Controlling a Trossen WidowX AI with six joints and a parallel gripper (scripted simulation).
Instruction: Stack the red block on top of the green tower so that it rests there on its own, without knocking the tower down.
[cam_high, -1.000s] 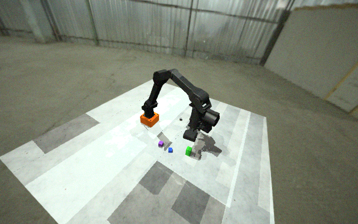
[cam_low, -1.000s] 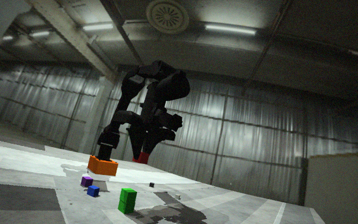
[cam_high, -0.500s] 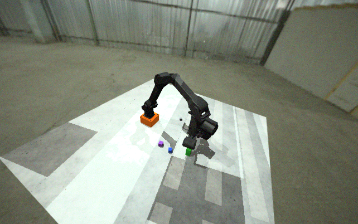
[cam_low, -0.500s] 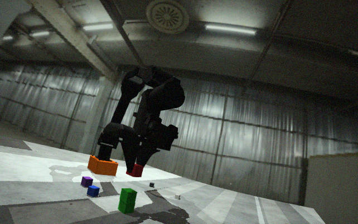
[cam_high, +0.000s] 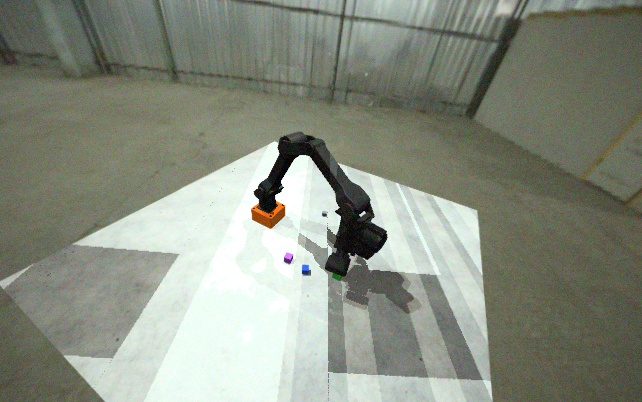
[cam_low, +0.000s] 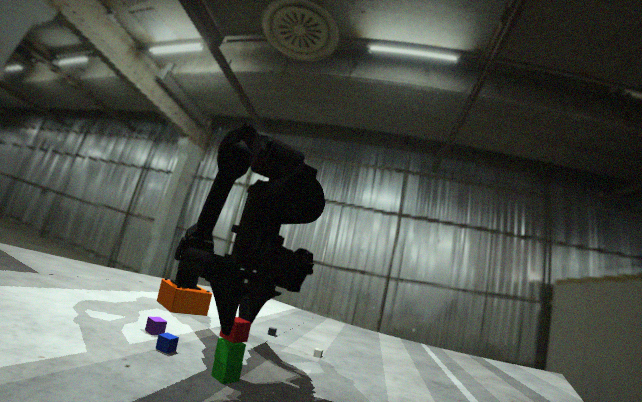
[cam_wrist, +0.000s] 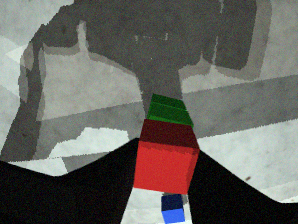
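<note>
Right now the red block is 1 cm above my gripper tip. Round my gripper tip: small white cube (4 cm behind, 25 cm to the left, 6 cm below); blue block (10 cm behind, 4 cm to the right, 5 cm below); purple block (18 cm behind, 4 cm to the right, 5 cm below).
</note>
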